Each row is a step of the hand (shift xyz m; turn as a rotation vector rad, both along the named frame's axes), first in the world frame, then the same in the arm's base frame.
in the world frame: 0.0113 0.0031 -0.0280 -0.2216 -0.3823 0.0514
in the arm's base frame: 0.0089 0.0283 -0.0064 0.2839 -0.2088 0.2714
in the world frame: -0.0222 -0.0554 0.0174 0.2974 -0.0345 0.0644
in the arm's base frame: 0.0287 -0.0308 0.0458 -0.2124 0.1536 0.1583
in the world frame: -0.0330 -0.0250 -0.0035 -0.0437 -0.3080 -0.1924
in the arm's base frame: 0.0346 -0.0212 0.0090 0.2892 0.0943 0.2032
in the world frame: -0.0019 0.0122 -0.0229 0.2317 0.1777 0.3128
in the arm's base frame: 0.0099 0.0161 -0.0179 -0.4232 -0.0613 0.0153
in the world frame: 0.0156 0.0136 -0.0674 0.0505 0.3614 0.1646
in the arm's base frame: 0.0259 0.0606 -0.0251 -0.3007 -0.0666 -0.2558
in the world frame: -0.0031 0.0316 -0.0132 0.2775 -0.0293 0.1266
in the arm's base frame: -0.0043 0.0092 -0.0328 -0.2410 0.0949 0.1638
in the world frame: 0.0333 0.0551 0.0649 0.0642 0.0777 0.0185
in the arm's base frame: -0.0868 -0.0218 -0.0184 -0.0879 0.0343 -0.0400
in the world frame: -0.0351 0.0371 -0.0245 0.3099 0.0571 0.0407
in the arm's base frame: 0.0204 -0.0040 -0.0527 -0.2477 0.1843 0.0751
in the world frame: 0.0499 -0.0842 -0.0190 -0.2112 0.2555 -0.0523
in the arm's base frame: 0.0190 0.0434 0.0878 0.0487 -0.0919 -0.3190
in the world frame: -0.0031 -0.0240 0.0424 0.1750 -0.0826 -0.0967
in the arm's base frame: -0.0134 -0.0344 0.0320 -0.0125 0.1854 0.1108
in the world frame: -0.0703 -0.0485 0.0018 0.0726 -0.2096 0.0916
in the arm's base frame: 0.0656 -0.0518 0.0175 -0.0067 -0.0287 0.2382
